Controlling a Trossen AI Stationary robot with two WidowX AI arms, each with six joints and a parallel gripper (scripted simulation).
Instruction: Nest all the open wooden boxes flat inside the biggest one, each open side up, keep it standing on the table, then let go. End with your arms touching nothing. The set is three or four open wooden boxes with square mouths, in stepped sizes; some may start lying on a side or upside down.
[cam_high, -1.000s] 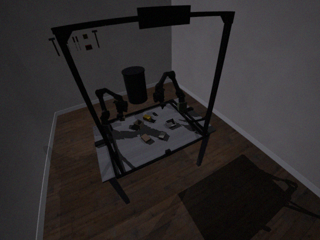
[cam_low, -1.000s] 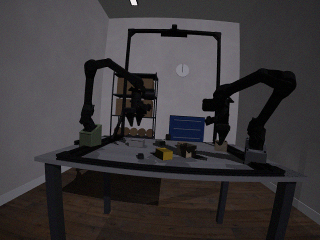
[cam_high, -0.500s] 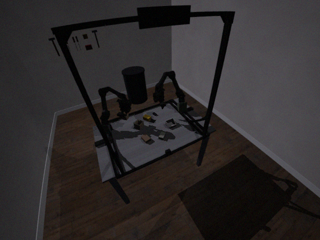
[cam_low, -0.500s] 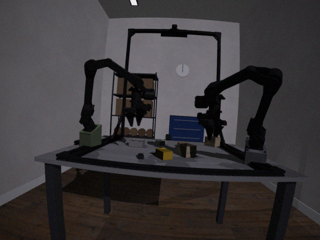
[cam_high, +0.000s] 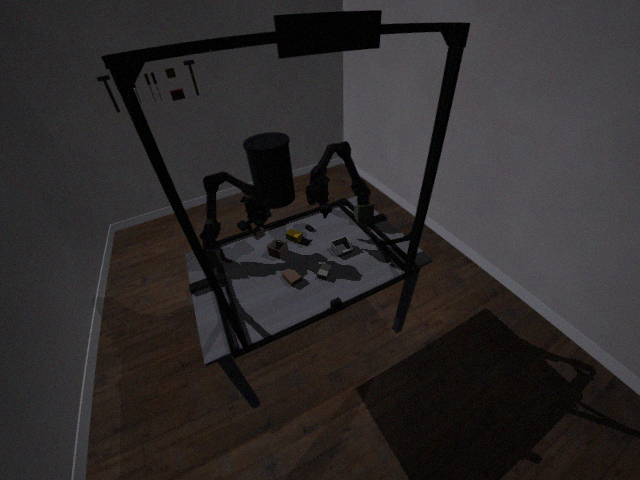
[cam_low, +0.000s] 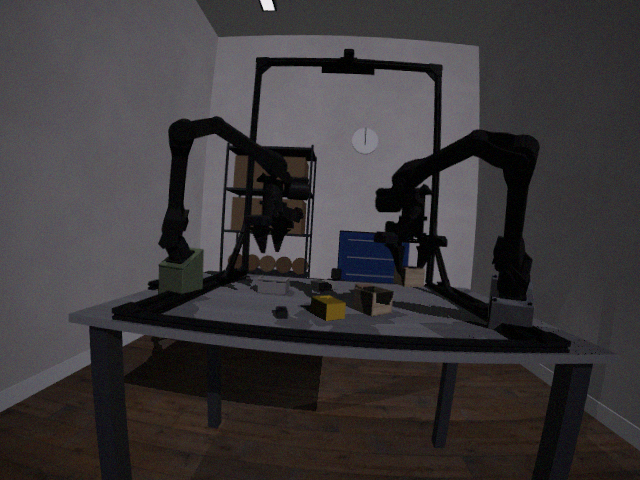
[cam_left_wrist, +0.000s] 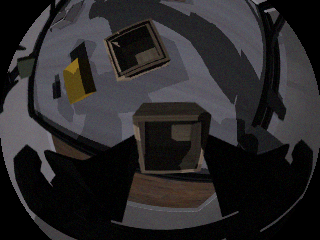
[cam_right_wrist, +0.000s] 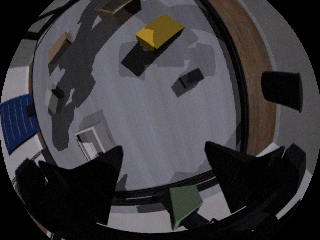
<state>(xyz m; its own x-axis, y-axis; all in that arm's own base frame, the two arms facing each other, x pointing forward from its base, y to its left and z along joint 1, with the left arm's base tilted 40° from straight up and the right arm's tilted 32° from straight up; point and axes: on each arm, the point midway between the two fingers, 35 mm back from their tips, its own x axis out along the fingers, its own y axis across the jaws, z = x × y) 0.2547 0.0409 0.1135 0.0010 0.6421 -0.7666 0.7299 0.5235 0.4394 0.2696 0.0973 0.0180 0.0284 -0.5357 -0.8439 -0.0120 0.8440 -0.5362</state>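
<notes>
The dark block is 180 mm below my right hand, 90 mm ahead of it and 70 mm to the left of it. Round my right hand: yellow block 180 mm to the left, 170 mm below, 40 mm ahead; then brown block 280 mm to the left, 260 mm behind, 170 mm below; then pale block 300 mm behind, 170 mm below, 120 mm to the left.
</notes>
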